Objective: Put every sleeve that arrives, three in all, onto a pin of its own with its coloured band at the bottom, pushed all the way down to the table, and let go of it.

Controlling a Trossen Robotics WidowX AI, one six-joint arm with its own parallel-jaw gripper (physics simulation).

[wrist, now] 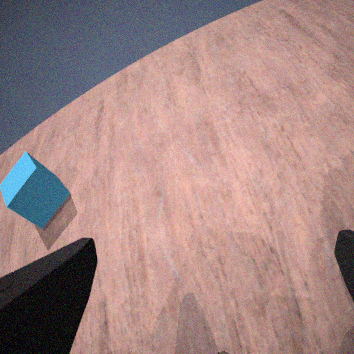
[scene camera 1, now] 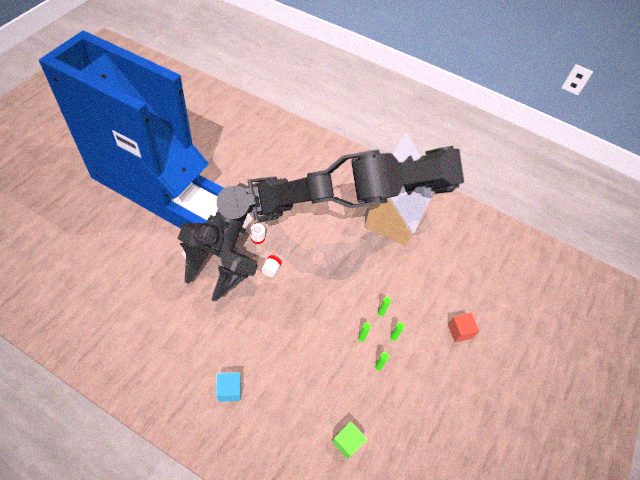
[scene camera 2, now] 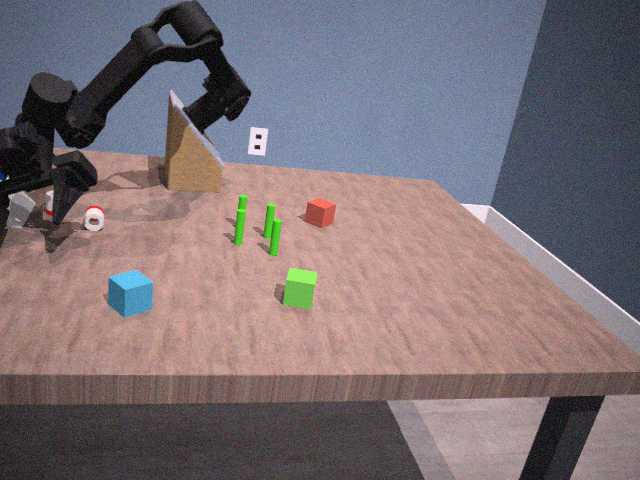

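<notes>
A white sleeve (scene camera 1: pixel 257 235) (scene camera 2: pixel 49 202) stands upright near the chute's mouth, its red band at the bottom. A second white sleeve (scene camera 1: pixel 270 267) (scene camera 2: pixel 94 219) lies on its side, its red-banded end away from scene camera 2. A bit of a white thing (scene camera 1: pixel 184 254) shows at the gripper's left edge in scene camera 1, mostly hidden. Several upright green pins (scene camera 1: pixel 384 306) (scene camera 2: pixel 275 237) stand bare in a cluster. My gripper (scene camera 1: pixel 201 289) (wrist: pixel 221 249) is open and empty, low over the table, to the left of the lying sleeve in scene camera 1.
A blue chute (scene camera 1: pixel 98 118) with a white-floored tray (scene camera 1: pixel 199 200) stands at the left. A wooden wedge (scene camera 1: pixel 387 223) (scene camera 2: pixel 191 167) with a pale sloping face stands behind the pins. A red cube (scene camera 1: pixel 463 327) (scene camera 2: pixel 320 212), a blue cube (scene camera 1: pixel 228 387) (scene camera 2: pixel 130 293) (wrist: pixel 37 195) and a green cube (scene camera 1: pixel 349 439) (scene camera 2: pixel 300 288) lie around.
</notes>
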